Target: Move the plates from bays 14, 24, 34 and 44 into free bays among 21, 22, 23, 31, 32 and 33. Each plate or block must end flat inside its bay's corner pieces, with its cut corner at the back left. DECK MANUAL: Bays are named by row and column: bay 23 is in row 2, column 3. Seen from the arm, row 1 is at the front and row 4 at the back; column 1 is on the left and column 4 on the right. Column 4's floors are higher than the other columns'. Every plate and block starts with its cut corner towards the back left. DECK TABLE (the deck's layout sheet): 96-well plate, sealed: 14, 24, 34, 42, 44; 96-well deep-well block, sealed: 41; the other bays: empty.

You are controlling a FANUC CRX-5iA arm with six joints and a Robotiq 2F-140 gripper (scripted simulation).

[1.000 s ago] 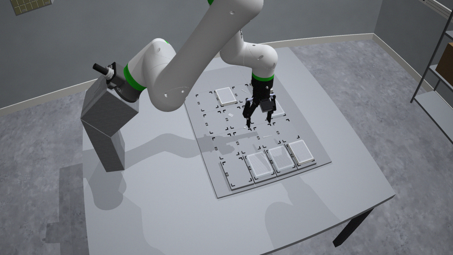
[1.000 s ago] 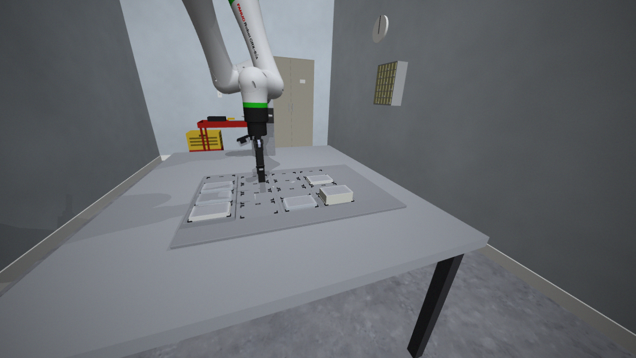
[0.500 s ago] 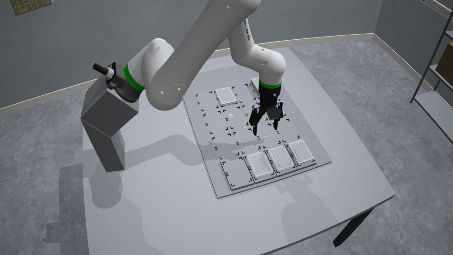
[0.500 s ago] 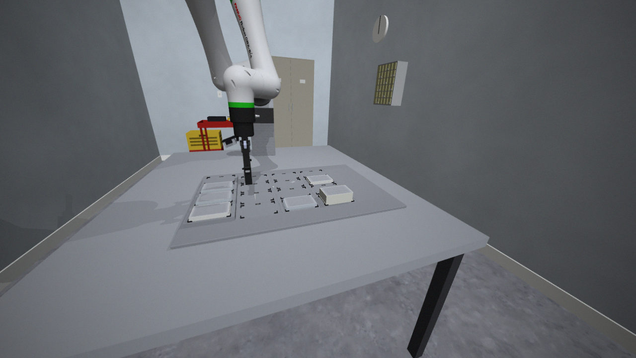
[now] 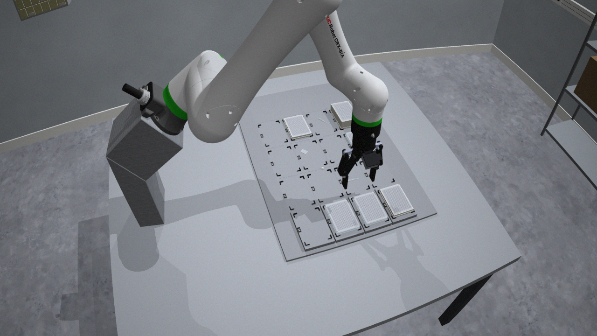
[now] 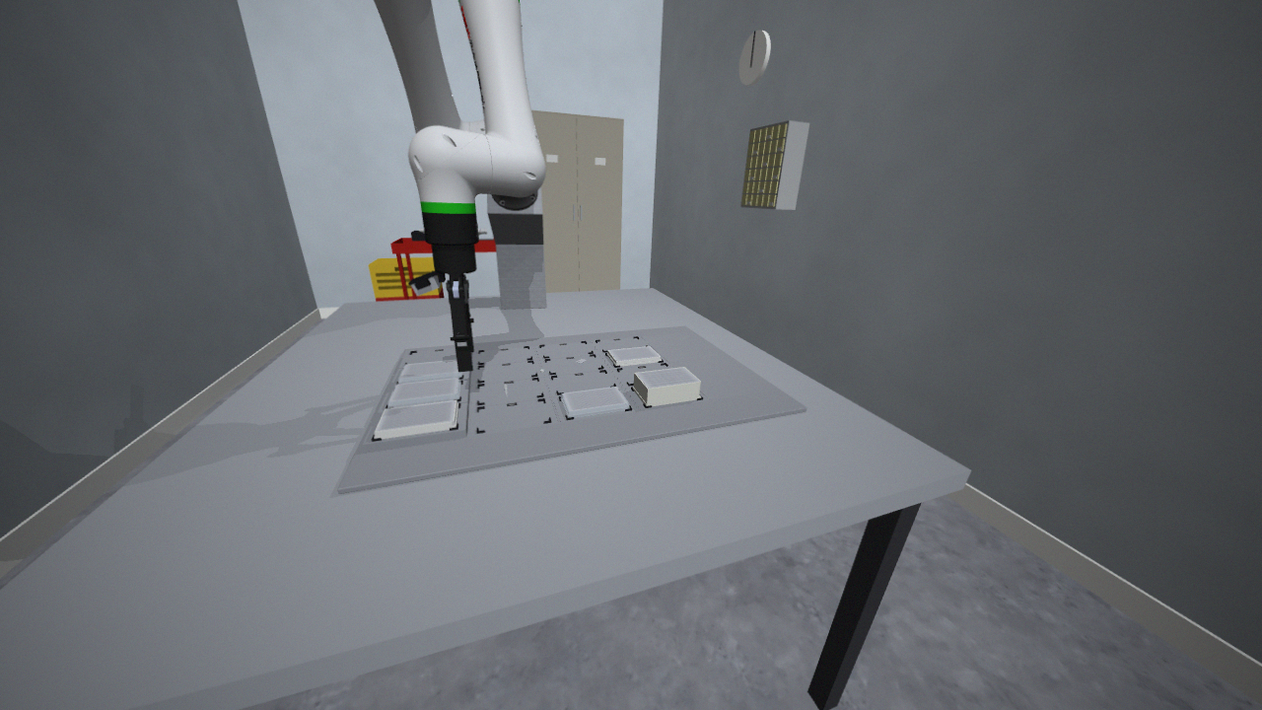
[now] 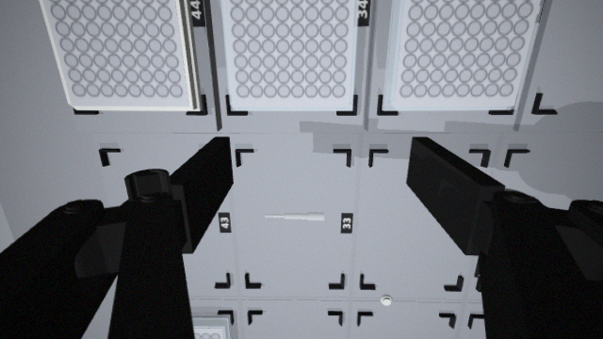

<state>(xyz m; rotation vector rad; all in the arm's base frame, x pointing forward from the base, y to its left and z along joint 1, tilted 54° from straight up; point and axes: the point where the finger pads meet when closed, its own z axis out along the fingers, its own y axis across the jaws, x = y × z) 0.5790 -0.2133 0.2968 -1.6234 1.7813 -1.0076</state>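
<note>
My gripper is now 80 mm to the left of the bay label 34, 80 mm above it and 40 mm past it. The rest, counted from my hand: small white disc: 170 mm to the left, 100 mm below, 30 mm behind; thin white rod: 90 mm below, 70 mm to the left, 30 mm ahead; small white square: 290 mm to the left, 100 mm below, 50 mm behind.
</note>
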